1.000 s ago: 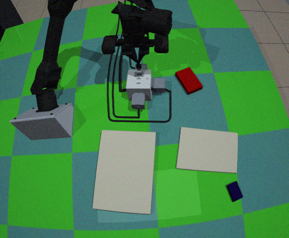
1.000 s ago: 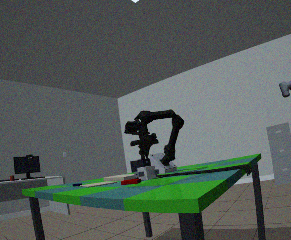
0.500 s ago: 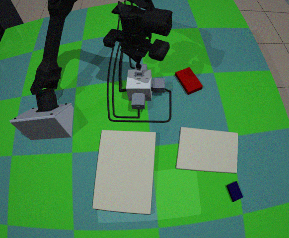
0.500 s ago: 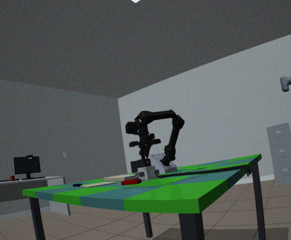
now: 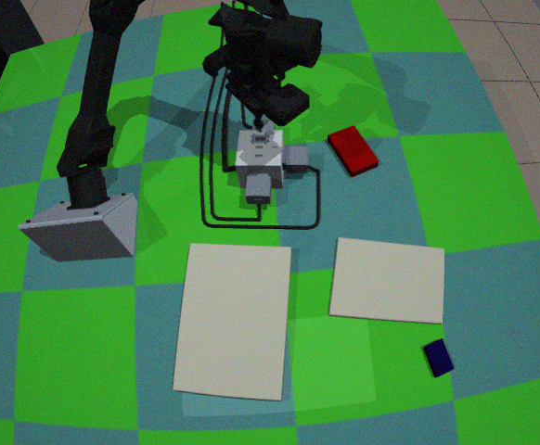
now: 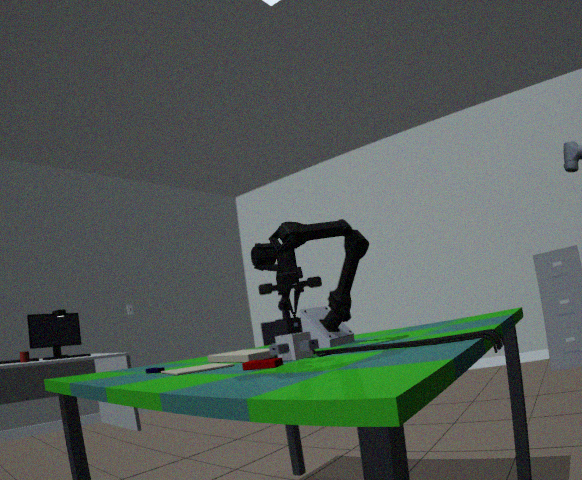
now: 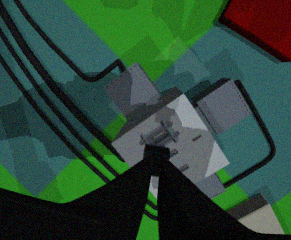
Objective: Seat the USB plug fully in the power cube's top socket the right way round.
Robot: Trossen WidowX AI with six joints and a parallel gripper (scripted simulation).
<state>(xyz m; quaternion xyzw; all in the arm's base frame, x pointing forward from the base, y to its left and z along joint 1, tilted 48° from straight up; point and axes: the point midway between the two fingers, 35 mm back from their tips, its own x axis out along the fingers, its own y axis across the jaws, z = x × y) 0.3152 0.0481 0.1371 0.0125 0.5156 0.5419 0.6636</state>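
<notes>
The dark USB plug is 20 mm below my gripper tip. The rest, counted from my gripper tip: blue block (380 mm to the right, 300 mm ahead, 130 mm below); red block (170 mm ahead, 130 mm below, 20 mm to the left); USB socket (70 mm below, 10 mm to the right).
</notes>
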